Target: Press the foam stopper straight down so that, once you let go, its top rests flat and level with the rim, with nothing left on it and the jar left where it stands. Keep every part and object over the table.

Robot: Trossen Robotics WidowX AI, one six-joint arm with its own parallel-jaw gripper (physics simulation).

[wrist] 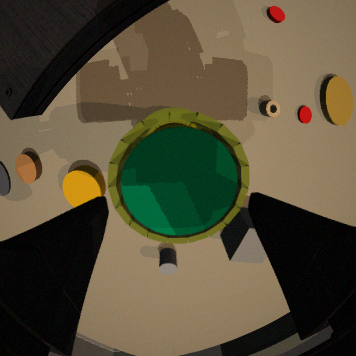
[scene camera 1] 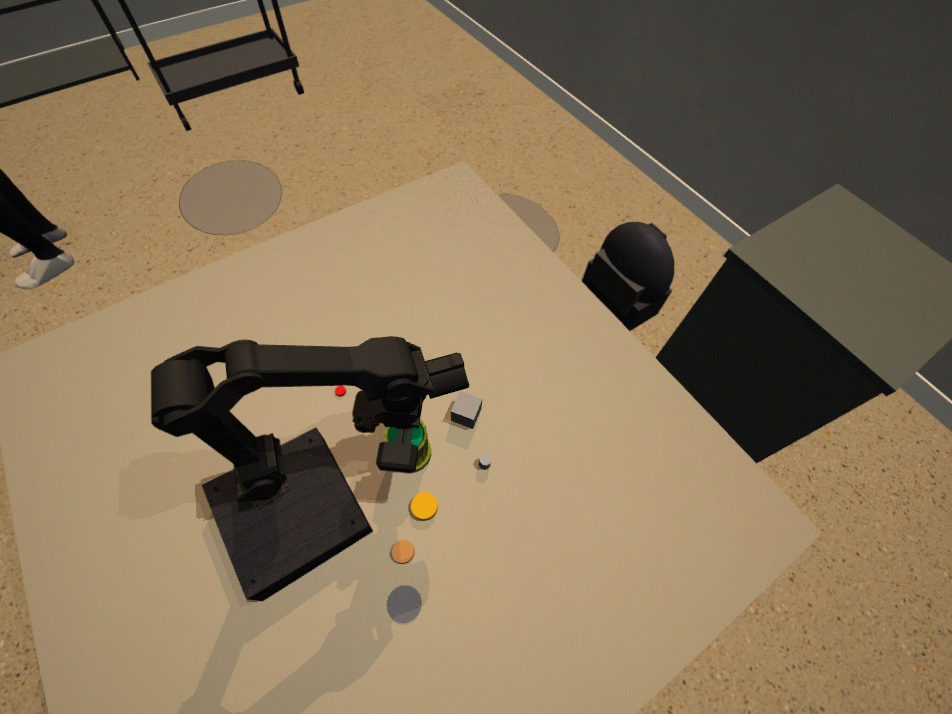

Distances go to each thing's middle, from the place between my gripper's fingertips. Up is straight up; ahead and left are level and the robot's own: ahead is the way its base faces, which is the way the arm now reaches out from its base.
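The grey block [scene camera 1: 466, 409] is 140 mm ahead of my hand and 90 mm below it. There's a yellow disc [wrist: 84, 182] too, 100 mm to the right of my hand, 40 mm behind it and 100 mm below it. The jar [scene camera 1: 424, 452] is 60 mm below my hand, and the green foam stopper [wrist: 178, 180] is 20 mm below it.
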